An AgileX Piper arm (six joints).
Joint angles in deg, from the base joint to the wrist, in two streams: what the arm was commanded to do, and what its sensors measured. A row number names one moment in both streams.
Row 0, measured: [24.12 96.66 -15.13 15.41 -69.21 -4.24]
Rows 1 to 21, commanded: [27.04 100.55 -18.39 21.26 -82.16 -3.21]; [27.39 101.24 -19.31 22.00 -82.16 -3.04]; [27.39 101.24 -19.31 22.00 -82.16 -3.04]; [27.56 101.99 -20.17 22.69 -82.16 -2.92]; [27.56 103.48 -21.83 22.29 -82.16 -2.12]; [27.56 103.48 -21.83 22.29 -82.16 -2.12]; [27.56 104.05 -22.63 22.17 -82.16 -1.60]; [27.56 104.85 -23.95 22.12 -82.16 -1.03]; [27.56 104.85 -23.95 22.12 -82.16 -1.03]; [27.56 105.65 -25.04 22.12 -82.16 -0.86]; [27.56 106.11 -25.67 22.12 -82.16 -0.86]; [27.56 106.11 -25.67 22.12 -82.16 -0.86]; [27.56 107.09 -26.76 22.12 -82.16 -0.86]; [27.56 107.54 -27.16 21.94 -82.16 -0.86]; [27.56 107.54 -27.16 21.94 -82.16 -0.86]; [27.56 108.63 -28.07 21.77 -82.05 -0.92]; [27.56 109.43 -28.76 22.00 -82.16 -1.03]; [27.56 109.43 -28.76 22.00 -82.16 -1.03]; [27.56 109.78 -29.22 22.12 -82.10 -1.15]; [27.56 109.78 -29.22 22.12 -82.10 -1.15]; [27.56 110.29 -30.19 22.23 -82.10 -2.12]
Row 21, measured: [27.27 109.78 -28.59 22.23 -69.21 -1.20]
